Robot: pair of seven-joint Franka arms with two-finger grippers.
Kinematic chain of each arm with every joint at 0, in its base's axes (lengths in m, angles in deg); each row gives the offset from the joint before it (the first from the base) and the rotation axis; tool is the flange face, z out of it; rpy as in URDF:
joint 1: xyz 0 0 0.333 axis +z
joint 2: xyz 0 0 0 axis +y
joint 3: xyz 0 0 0.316 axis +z
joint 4: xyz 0.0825 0 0 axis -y
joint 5: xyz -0.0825 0 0.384 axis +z
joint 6: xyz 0 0 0 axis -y
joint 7: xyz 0.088 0 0 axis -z
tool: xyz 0 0 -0.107 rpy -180 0 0
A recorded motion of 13 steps. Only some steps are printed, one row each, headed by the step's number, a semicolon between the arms.
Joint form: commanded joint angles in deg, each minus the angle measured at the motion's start. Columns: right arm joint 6, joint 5, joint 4, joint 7, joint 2, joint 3, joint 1; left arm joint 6, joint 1, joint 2, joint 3, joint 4, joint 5, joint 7.
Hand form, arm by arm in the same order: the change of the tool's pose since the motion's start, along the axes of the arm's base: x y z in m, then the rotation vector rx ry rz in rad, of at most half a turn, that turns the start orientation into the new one. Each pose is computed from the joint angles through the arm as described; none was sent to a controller.
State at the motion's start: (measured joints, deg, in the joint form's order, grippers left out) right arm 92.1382 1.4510 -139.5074 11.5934 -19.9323 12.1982 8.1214; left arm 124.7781 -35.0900 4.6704 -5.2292 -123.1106 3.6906 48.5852
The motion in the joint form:
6: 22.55 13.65 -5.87 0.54 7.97 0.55 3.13; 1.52 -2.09 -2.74 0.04 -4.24 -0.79 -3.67
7: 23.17 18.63 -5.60 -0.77 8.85 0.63 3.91; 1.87 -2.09 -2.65 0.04 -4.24 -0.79 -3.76
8: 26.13 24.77 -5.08 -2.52 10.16 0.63 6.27; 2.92 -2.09 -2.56 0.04 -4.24 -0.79 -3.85
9: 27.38 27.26 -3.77 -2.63 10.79 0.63 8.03; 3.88 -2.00 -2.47 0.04 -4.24 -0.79 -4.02
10: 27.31 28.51 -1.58 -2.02 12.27 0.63 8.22; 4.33 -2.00 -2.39 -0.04 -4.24 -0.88 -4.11
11: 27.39 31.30 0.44 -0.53 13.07 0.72 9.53; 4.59 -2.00 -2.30 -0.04 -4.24 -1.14 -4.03
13: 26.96 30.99 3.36 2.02 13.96 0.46 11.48; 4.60 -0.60 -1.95 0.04 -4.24 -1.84 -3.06
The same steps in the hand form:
6: 0.0115 0.0429 -0.0774 0.2231 -0.0857 -0.1133; -0.0278 -0.0023 -0.0045 -0.0049 0.0006 0.0353
7: 0.0104 0.0542 -0.0802 0.2879 -0.0636 -0.1444; -0.0273 -0.0028 -0.0048 -0.0082 -0.0025 0.0366
8: 0.0105 0.0767 -0.0820 0.3759 -0.0701 -0.1642; -0.0258 -0.0043 -0.0041 -0.0202 -0.0143 0.0375
9: 0.0128 0.0938 -0.0758 0.4163 -0.0846 -0.1662; -0.0240 -0.0050 -0.0035 -0.0312 -0.0250 0.0414
10: 0.0224 0.1025 -0.0712 0.4367 -0.0846 -0.1872; -0.0239 -0.0062 -0.0036 -0.0368 -0.0286 0.0423
11: 0.0259 0.1199 -0.0620 0.4708 -0.0823 -0.2213; -0.0236 -0.0067 -0.0040 -0.0415 -0.0281 0.0437
13: 0.0306 0.1395 -0.0483 0.4744 -0.0919 -0.2213; -0.0146 0.0033 -0.0072 -0.0443 -0.0170 0.0608

